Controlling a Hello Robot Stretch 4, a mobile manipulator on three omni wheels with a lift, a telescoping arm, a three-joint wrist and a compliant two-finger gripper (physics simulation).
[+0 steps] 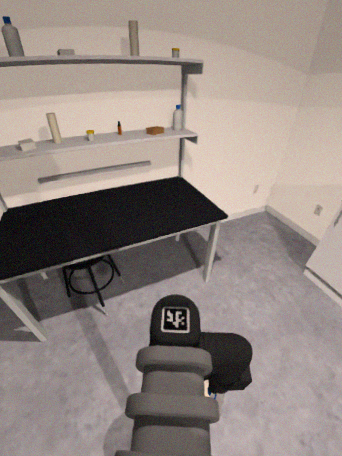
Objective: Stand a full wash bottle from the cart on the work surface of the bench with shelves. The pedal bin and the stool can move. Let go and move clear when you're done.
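The bench with shelves has a black work surface on pale legs, ahead and to the left. My gripper is at the lower middle, short of the bench and to the right of the arm, mostly hidden under the black wrist. A small blue and pale part of a wash bottle shows beneath the wrist, and the gripper is shut on it. The fingertips and most of this bottle are hidden. A black round stool stands under the bench, partly covered by its top. The cart and the pedal bin do not show.
The lower shelf holds a blue-capped bottle, a brown block and small containers. The upper shelf holds another blue-capped bottle and a tall cylinder. A white cabinet stands at the right edge.
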